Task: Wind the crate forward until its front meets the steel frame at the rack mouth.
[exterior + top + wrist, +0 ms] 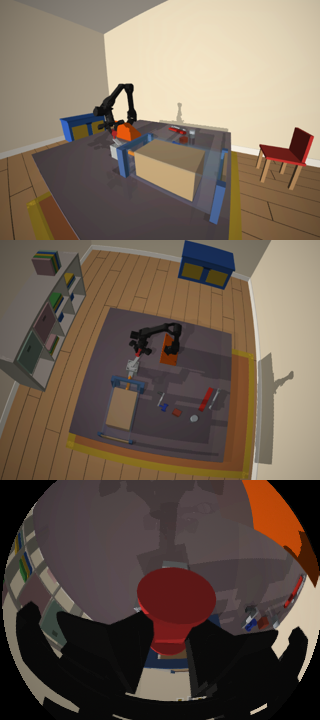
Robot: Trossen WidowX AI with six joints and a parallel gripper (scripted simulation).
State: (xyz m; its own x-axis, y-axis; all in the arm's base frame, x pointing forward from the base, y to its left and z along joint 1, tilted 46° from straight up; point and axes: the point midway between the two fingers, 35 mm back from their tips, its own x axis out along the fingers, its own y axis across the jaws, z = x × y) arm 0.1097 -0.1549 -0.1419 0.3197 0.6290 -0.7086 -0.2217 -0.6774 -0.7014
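Right now my gripper tip is 2 cm short of the winch handle and 3 cm above it. Also, from my gripper tip: blue frame 24 cm ahead, 2 cm below; then grey winch 7 cm ahead, 3 cm to the right, 10 cm below; then red grip 1 cm behind.
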